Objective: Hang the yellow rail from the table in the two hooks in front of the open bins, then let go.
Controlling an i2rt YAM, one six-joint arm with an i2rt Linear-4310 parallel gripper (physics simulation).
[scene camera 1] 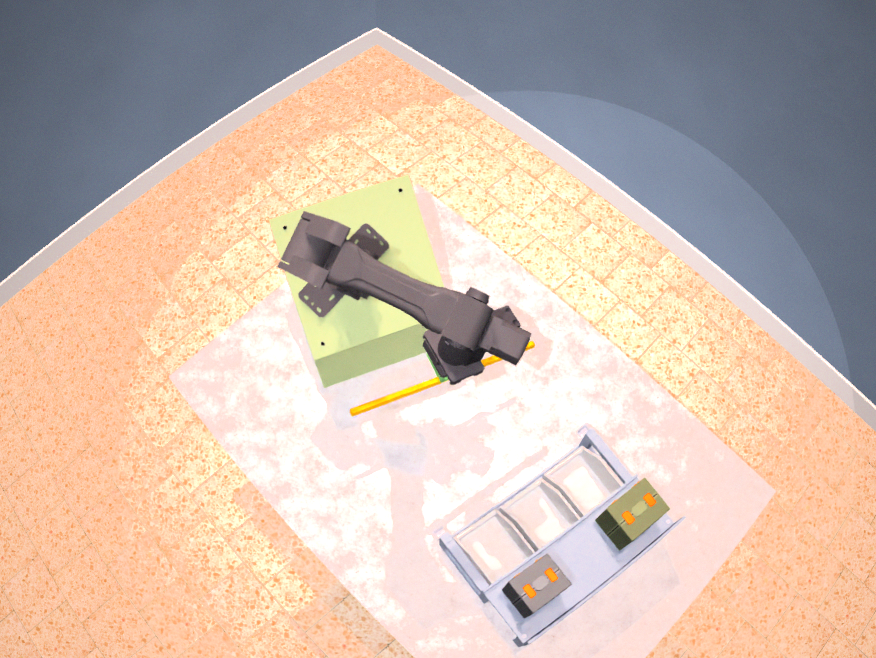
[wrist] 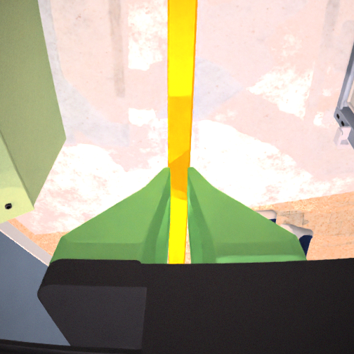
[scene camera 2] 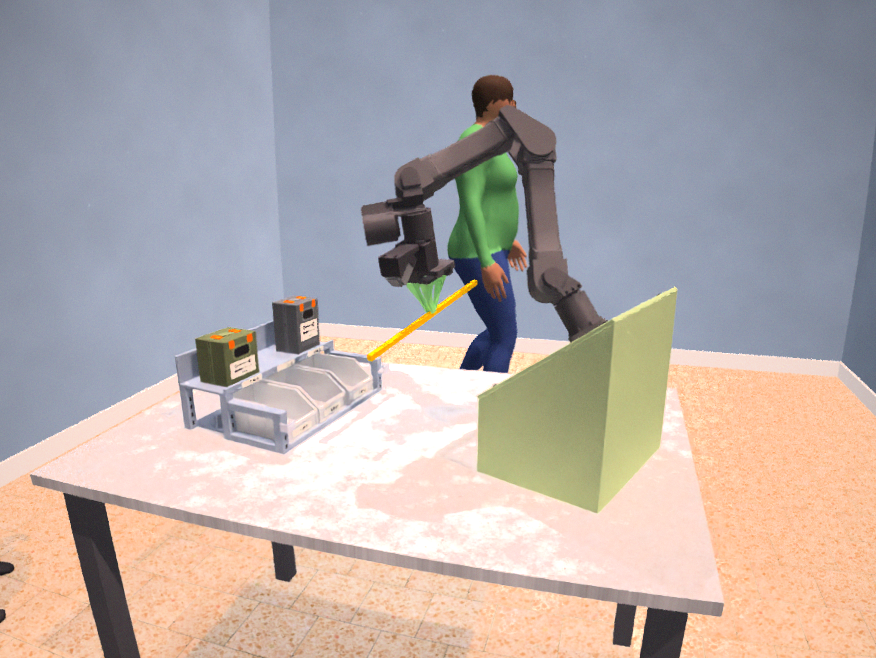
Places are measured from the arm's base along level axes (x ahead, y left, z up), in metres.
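Where they show: gripper, between the fingertips: (scene camera 1: 442, 378) (scene camera 2: 431, 312).
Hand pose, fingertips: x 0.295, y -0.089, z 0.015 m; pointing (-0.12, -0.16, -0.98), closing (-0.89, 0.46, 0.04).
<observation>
Each offset is from my fingertips to the top centre of the thing.
The yellow rail (scene camera 1: 396, 396) (scene camera 2: 400, 335) (wrist: 181, 60) is in the air, well above the table. My gripper (scene camera 1: 442, 377) (scene camera 2: 430, 310) (wrist: 178, 177) is shut on it near mid-length, its green fingertips on either side. In scene camera 1 the rail lies between the green block and the rack, at an angle to the rack's front edge. The open bins (scene camera 1: 495, 556) (scene camera 2: 272, 414) sit in a row in the grey rack. One pale hook (wrist: 342, 136) shows at a front corner of the rack in the wrist view; the hooks are too small to make out clearly in the scene views.
The grey rack (scene camera 1: 580, 566) (scene camera 2: 256, 440) carries an olive box @[dx +0.429, dy +0.001, dz -0.051 m] (scene camera 1: 637, 511) (scene camera 2: 226, 357) and a dark grey box @[dx +0.344, dy -0.214, dz -0.026 m] (scene camera 1: 539, 584) (scene camera 2: 296, 325) behind the bins. The large green block (scene camera 1: 368, 201) (scene camera 2: 545, 424) (wrist: 25, 75) stands under the arm's base. A person (scene camera 2: 506, 205) stands beyond the table.
</observation>
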